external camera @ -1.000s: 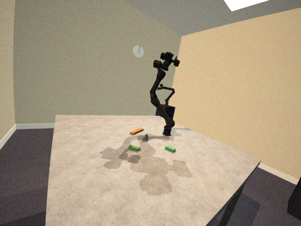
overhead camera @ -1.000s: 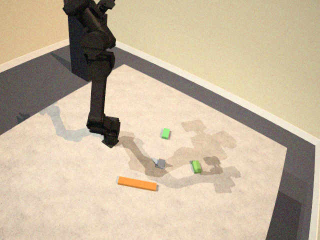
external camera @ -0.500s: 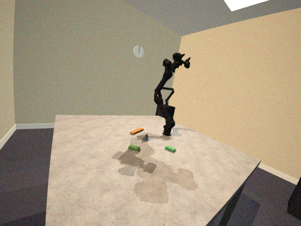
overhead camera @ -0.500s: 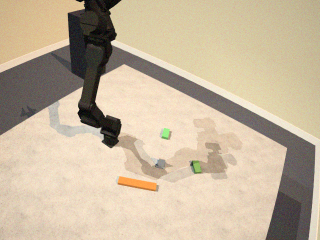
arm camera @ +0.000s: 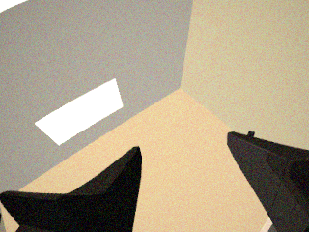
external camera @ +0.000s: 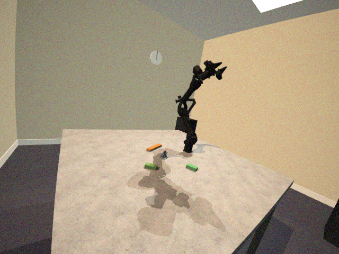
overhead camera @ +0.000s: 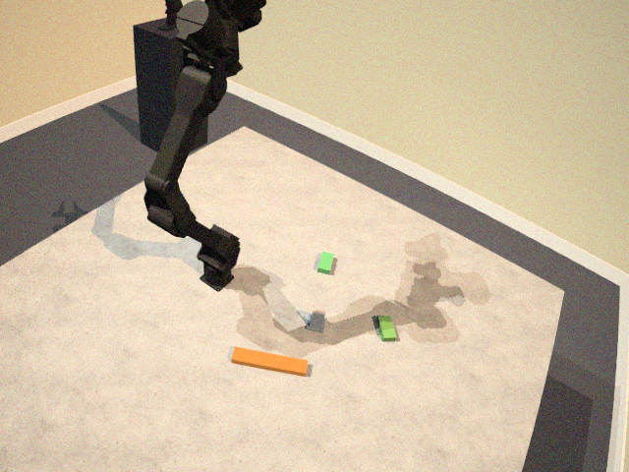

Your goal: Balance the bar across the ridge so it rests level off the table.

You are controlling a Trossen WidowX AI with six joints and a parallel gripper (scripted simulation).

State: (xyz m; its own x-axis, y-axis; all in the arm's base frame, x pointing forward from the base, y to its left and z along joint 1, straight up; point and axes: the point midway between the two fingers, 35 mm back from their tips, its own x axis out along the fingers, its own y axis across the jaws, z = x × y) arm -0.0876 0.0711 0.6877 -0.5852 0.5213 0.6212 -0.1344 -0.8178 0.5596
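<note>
Right now the orange bar is 700 mm below my gripper tip, 360 mm ahead of it and 200 mm to the right of it.
</note>
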